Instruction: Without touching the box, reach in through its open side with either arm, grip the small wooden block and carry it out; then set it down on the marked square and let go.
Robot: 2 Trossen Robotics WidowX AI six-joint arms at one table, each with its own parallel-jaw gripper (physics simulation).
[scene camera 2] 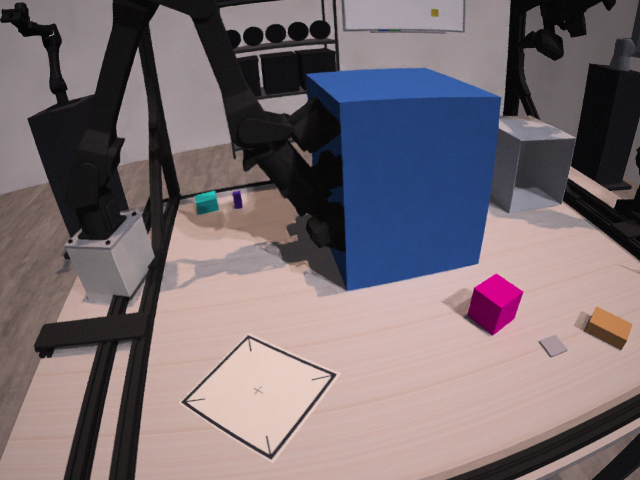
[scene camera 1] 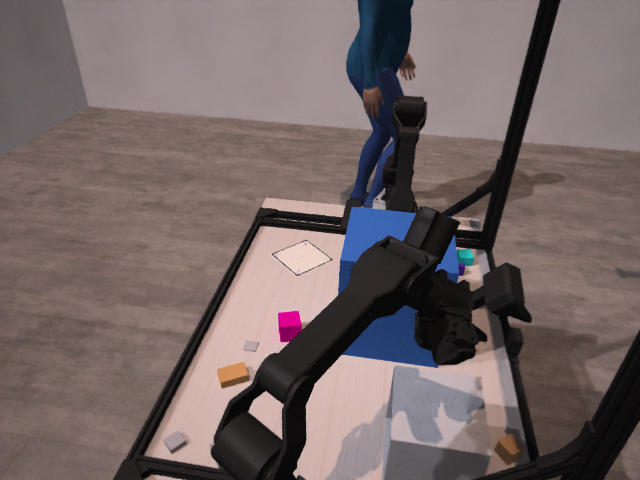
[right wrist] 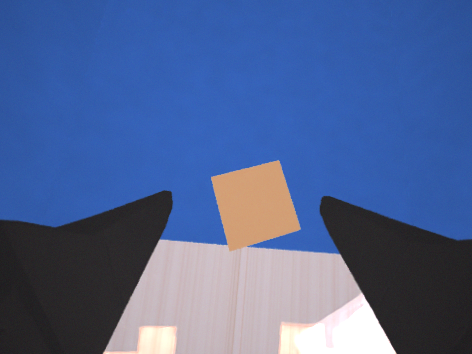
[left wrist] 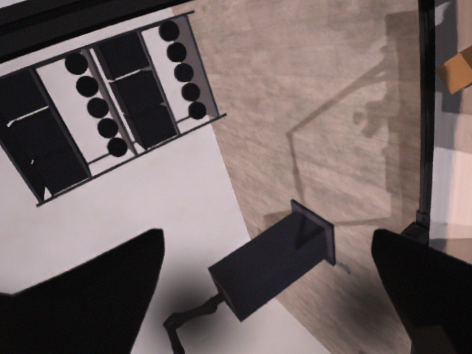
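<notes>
The blue box [scene camera 1: 379, 222] [scene camera 2: 418, 180] [right wrist: 240, 75] stands on the table, with its open side facing left in scene camera 2. The small wooden block [right wrist: 256, 207], light brown, is inside it; in the right wrist view it appears between the fingertips, apart from both. The box or arm hides it in the scene views. My right gripper [right wrist: 247, 200] is open and reaches in through the open side; its fingertips are hidden in scene camera 2. My left gripper [left wrist: 268, 240] is open and empty, raised away from the block. The marked square [scene camera 1: 315, 267] [scene camera 2: 292, 355] lies flat on the table.
A magenta cube [scene camera 1: 289, 325] [scene camera 2: 495, 304], an orange block [scene camera 1: 233, 375] [scene camera 2: 608, 327] and a thin grey tile [scene camera 1: 251, 346] [scene camera 2: 553, 345] lie beyond the box. A grey open-sided box [scene camera 1: 436, 449] [scene camera 2: 504, 170] stands nearby. A teal block [scene camera 2: 206, 202] and purple block [scene camera 2: 237, 199] lie at the back.
</notes>
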